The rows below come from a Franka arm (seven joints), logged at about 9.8 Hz.
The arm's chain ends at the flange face. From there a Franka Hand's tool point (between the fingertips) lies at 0.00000 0.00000 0.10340 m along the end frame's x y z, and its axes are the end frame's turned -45 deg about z.
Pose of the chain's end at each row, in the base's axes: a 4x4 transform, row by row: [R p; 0 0 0 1], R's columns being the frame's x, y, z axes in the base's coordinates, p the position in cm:
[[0.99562 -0.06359 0.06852 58.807], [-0.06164 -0.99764 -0.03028 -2.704], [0.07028 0.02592 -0.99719 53.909], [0 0 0 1]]
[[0.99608 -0.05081 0.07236 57.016], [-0.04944 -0.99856 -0.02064 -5.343], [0.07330 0.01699 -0.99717 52.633], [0 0 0 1]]
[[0.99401 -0.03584 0.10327 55.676], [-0.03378 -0.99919 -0.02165 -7.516], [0.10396 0.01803 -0.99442 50.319], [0 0 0 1]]
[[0.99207 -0.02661 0.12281 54.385], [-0.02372 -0.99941 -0.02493 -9.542], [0.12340 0.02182 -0.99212 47.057], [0 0 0 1]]
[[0.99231 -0.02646 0.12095 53.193], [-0.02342 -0.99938 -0.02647 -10.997], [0.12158 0.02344 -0.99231 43.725], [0 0 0 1]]
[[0.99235 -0.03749 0.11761 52.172], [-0.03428 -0.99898 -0.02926 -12.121], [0.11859 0.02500 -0.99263 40.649], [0 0 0 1]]
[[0.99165 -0.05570 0.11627 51.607], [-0.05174 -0.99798 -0.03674 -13.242], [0.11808 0.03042 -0.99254 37.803], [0 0 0 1]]
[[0.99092 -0.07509 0.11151 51.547], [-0.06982 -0.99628 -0.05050 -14.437], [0.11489 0.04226 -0.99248 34.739], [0 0 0 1]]
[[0.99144 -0.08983 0.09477 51.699], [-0.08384 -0.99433 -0.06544 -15.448], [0.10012 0.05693 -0.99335 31.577], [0 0 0 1]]
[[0.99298 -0.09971 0.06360 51.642], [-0.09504 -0.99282 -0.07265 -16.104], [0.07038 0.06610 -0.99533 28.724], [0 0 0 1]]
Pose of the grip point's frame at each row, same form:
[[0.74897 0.65904 0.06852 59.515], [0.66185 -0.74902 -0.03028 -3.017], [0.03137 0.06802 -0.99719 43.598], [0 0 0 1]]
[[0.74026 0.66841 0.07236 57.764], [0.67113 -0.74105 -0.02064 -5.556], [0.03982 0.06384 -0.99717 42.322], [0 0 0 1]]
[[0.72821 0.67753 0.10327 56.744], [0.68265 -0.73042 -0.02165 -7.740], [0.06076 0.08626 -0.99442 40.037], [0 0 0 1]]
[[0.72032 0.68268 0.12281 55.655], [0.68992 -0.72346 -0.02493 -9.800], [0.07183 0.10269 -0.99212 36.798], [0 0 0 1]]
[[0.72038 0.68296 0.12095 54.444], [0.69011 -0.72323 -0.02647 -11.271], [0.06940 0.10254 -0.99231 33.465], [0 0 0 1]]
[[0.72821 0.67519 0.11761 53.388], [0.68215 -0.73063 -0.02926 -12.424], [0.06618 0.10153 -0.99263 30.385], [0 0 0 1]]
[[0.74059 0.66182 0.11627 52.809], [0.66909 -0.74226 -0.03674 -13.622], [0.06198 0.10501 -0.99254 27.540], [0 0 0 1]]
[[0.75378 0.64759 0.11151 52.700], [0.65511 -0.75385 -0.05050 -14.959], [0.05136 0.11112 -0.99248 24.477], [0 0 0 1]]
[[0.76457 0.63753 0.09477 52.679], [0.64381 -0.76238 -0.06544 -16.125], [0.03054 0.11105 -0.99335 21.306], [0 0 0 1]]
[[0.77265 0.63164 0.06360 52.300], [0.63483 -0.76923 -0.07265 -16.855], [0.00303 0.09651 -0.99533 18.432], [0 0 0 1]]

